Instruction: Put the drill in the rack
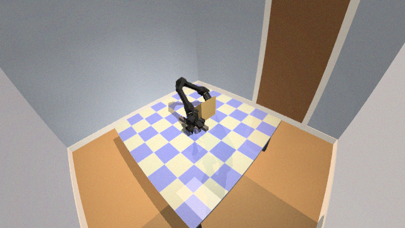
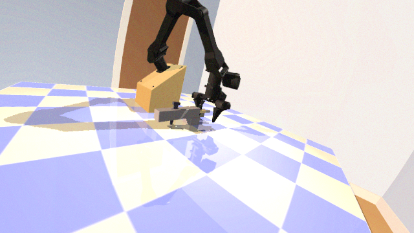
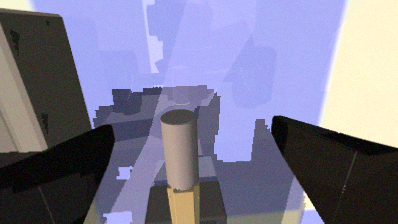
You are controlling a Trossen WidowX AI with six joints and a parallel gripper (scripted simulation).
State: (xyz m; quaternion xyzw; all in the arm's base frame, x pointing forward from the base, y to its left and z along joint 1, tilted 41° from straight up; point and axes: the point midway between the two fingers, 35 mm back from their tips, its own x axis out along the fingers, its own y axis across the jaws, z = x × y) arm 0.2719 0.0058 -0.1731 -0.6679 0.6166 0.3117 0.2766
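Right now the drill is 40 mm to the right of my gripper tip and 30 mm above it. Also, from my gripper tip: dark block (80 mm behind, 20 mm to the left); grey block housing (140 mm to the right, 20 mm above); blue-grey key (170 mm to the right, 30 mm above, 10 mm ahead).
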